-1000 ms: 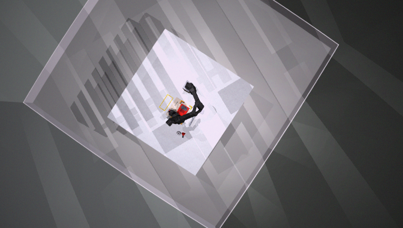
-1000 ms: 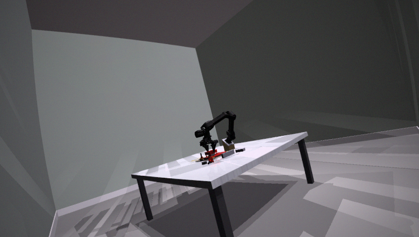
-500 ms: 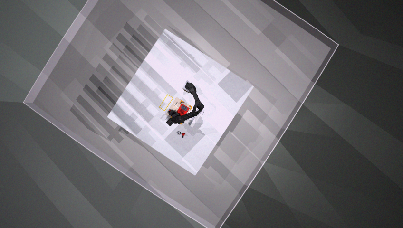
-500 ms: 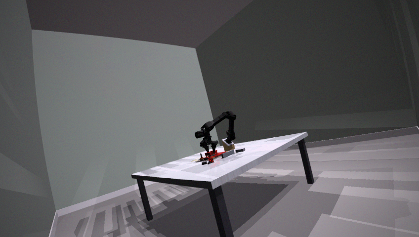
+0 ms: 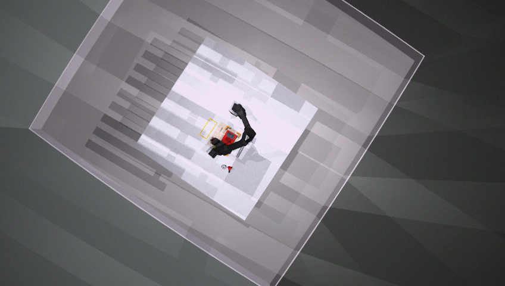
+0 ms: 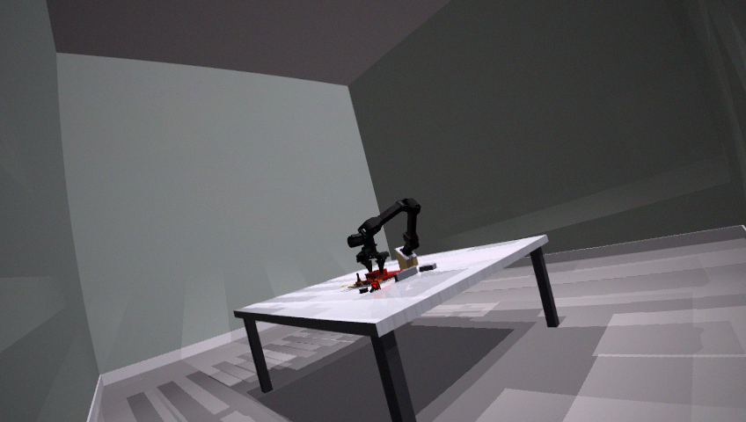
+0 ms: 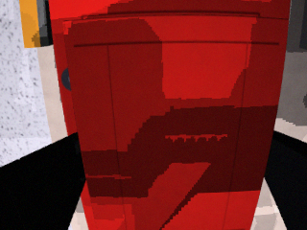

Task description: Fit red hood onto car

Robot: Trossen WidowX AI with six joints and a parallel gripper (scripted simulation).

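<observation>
Right now the jig is 4 cm behind my gripper tip, 2 cm to the right of it and 3 cm below it. Also, from my gripper tip: wheel (19 cm ahead, 8 cm to the left, 3 cm below); then grey bar (3 cm behind, 16 cm to the left, 2 cm below); then red hood (1 cm above).
</observation>
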